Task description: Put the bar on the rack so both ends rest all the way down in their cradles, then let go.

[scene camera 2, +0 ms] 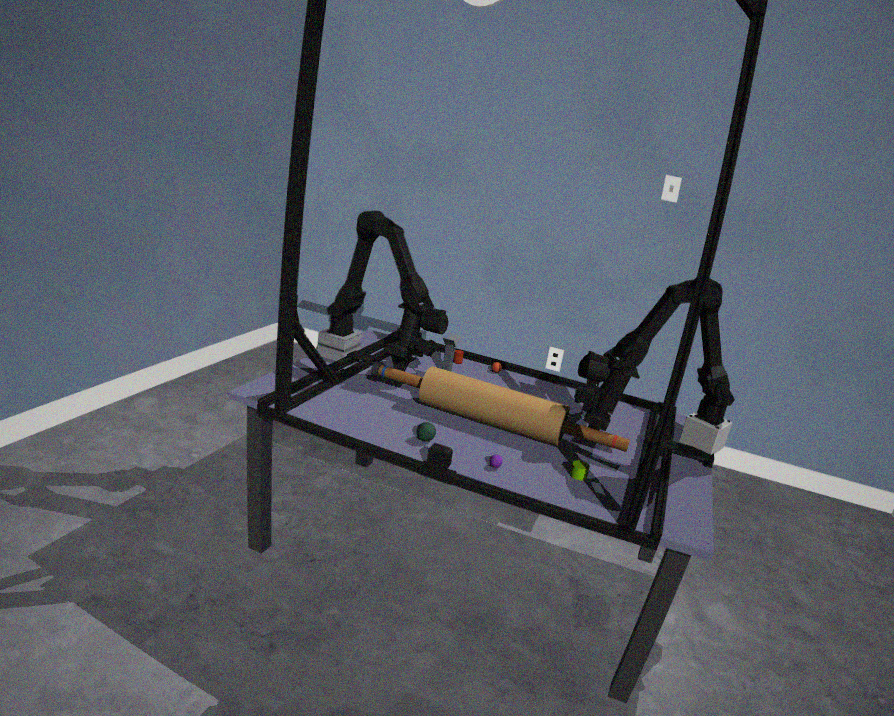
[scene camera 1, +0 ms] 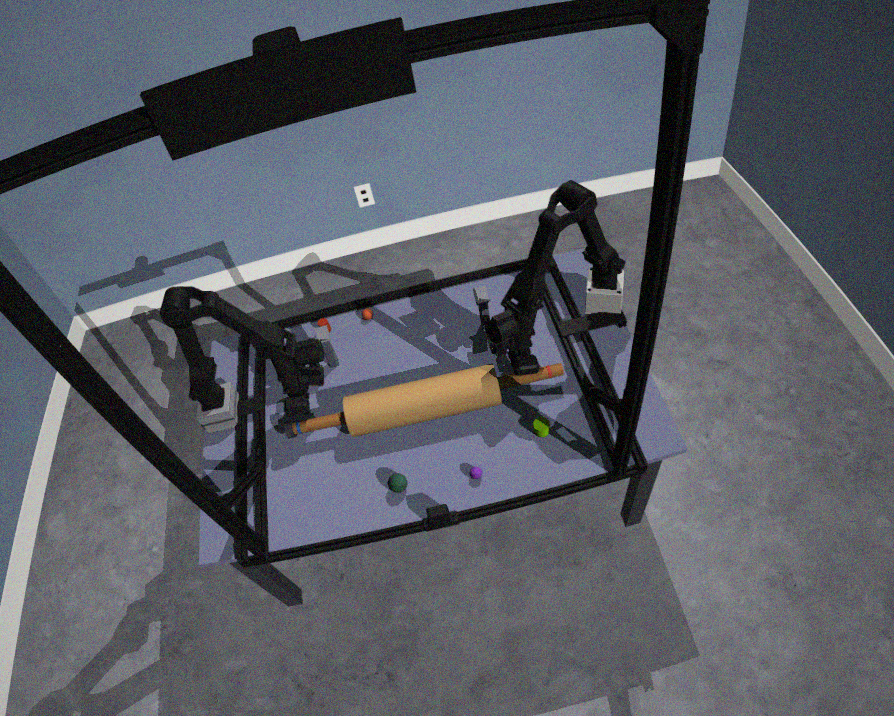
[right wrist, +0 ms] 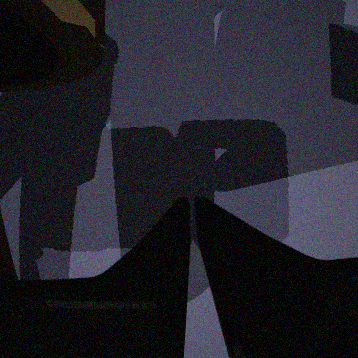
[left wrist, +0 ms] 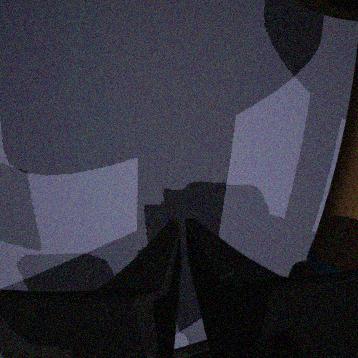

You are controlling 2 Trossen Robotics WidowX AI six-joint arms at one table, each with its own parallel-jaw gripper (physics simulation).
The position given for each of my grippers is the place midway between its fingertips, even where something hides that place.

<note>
My left gripper (scene camera 1: 306, 413) is shut, with nothing in its grasp. My right gripper (scene camera 2: 587, 436) is shut, with nothing in its grasp. Also in view: a bar (scene camera 1: 472, 389).
The bar shows as well in scene camera 2 (scene camera 2: 547, 421), in the right wrist view (right wrist: 50, 50) and in the left wrist view (left wrist: 325, 255). My left gripper is seen too in scene camera 2 (scene camera 2: 398, 379) and in the left wrist view (left wrist: 182, 226). My right gripper also shows in scene camera 1 (scene camera 1: 513, 365) and in the right wrist view (right wrist: 190, 205).
</note>
